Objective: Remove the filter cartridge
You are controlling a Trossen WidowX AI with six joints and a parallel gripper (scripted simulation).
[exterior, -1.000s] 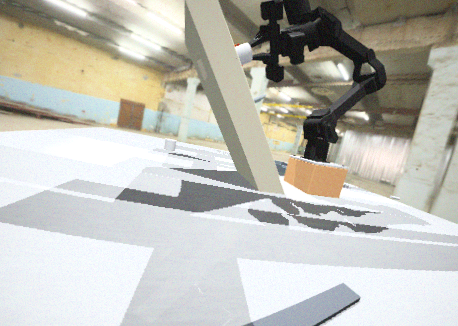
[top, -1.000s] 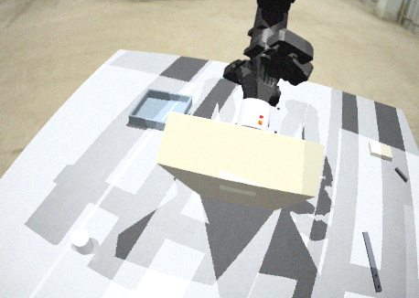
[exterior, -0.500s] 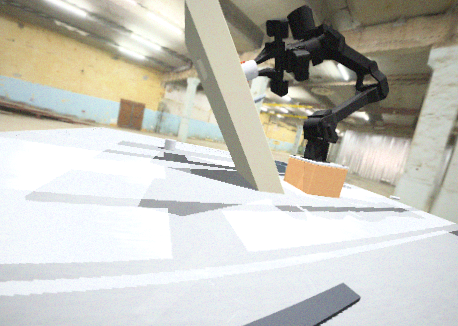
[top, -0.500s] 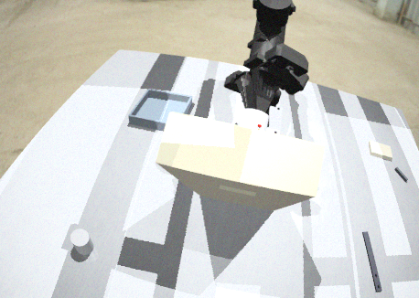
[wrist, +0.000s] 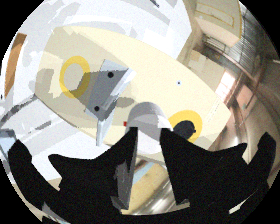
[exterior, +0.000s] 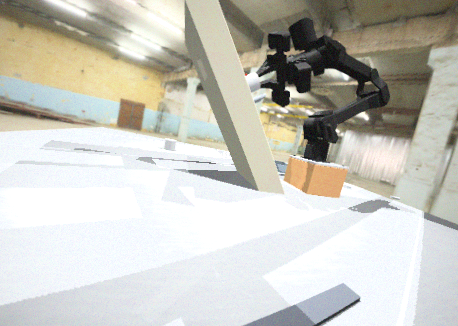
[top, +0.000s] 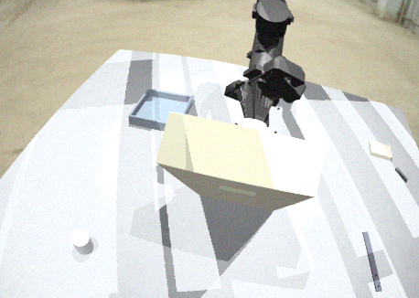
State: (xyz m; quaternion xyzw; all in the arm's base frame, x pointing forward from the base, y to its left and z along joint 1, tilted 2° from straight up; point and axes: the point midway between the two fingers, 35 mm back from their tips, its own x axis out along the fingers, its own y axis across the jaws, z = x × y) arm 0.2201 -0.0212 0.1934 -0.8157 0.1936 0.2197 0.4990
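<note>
My gripper tip is 10 mm short of the round filter cartridge and 10 mm above it. From my gripper tip the other things lie so: blue-grey tray: 340 mm behind, 250 mm to the right, 250 mm below; short dark bar: 210 mm behind, 540 mm to the left, 250 mm below; cream block: 310 mm behind, 480 mm to the left, 250 mm below.
</note>
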